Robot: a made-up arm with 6 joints.
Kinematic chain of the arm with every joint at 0, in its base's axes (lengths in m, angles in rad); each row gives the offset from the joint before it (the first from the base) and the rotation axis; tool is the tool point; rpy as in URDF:
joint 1: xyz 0 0 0.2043 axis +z
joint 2: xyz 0 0 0 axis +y
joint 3: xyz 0.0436 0 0.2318 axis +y
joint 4: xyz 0.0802 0 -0.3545 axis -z
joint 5: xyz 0 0 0 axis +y
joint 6: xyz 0.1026 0 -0.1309 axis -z
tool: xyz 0 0 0 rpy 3.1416 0 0
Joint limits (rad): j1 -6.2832..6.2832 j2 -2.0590..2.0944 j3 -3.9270..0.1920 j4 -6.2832..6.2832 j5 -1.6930..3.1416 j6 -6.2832..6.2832
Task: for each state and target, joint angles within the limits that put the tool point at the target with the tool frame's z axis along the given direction. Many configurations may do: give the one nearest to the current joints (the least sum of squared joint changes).
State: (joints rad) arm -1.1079 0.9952 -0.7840 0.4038 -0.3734 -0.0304
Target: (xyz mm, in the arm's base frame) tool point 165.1 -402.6 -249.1 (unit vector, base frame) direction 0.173 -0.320 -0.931
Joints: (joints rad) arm -1.2256 1.4267 -1.3621 -0.1294 -0.4365 -0.0304
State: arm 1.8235 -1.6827 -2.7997 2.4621 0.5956 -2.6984
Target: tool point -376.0 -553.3 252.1 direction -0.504 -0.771 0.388
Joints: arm 0.9256 -2.0569 -2.5004 2.8943 -0.2518 -2.6984
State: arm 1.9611 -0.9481 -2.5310 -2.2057 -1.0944 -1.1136
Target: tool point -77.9 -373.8 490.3 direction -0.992 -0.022 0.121
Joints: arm 1.7317 -1.5504 -1.8626 -1.7367 -1.4909 -1.1136
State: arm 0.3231 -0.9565 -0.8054 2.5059 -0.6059 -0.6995
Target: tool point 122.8 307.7 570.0 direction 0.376 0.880 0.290
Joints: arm 1.1524 -0.6896 -1.3048 3.2498 -0.1301 -0.6995
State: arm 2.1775 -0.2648 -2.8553 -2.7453 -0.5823 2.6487
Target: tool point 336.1 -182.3 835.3 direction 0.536 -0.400 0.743
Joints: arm 2.5837 -0.6768 -3.0198 -3.4493 0.1847 2.6487
